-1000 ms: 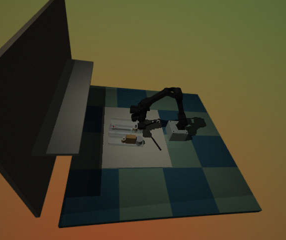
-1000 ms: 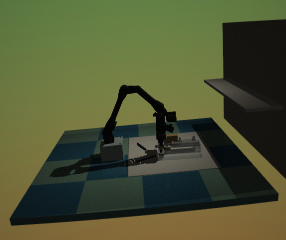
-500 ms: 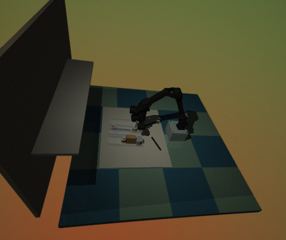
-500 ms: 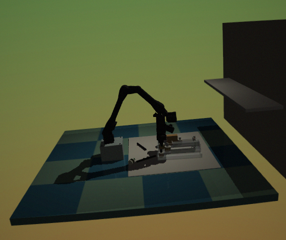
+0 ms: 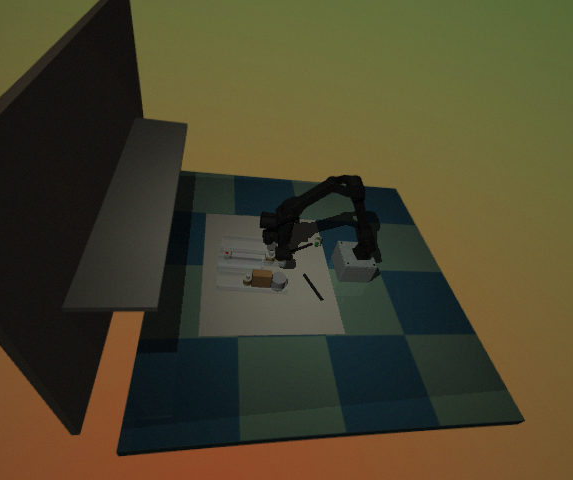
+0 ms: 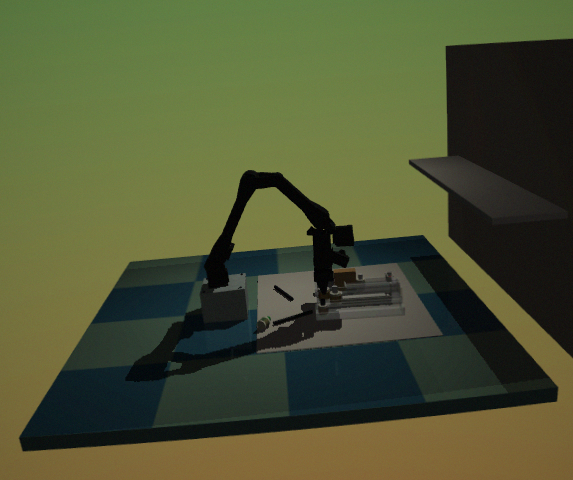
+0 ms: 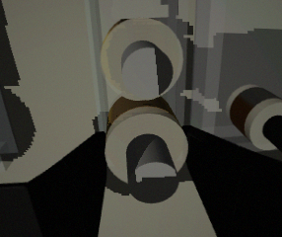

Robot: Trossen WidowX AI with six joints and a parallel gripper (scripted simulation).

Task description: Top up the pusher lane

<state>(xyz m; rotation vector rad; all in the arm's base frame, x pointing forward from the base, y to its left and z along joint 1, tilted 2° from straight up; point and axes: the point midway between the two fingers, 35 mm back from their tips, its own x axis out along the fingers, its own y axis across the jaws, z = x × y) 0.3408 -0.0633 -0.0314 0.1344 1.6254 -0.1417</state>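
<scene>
My gripper tip is 14 cm short of the clear lane rack and 3 cm above it. Also, from my gripper tip: wall shelf 50 cm ahead, 3 cm to the right, 32 cm above; brown box 10 cm ahead, 11 cm to the left, 1 cm below.
</scene>
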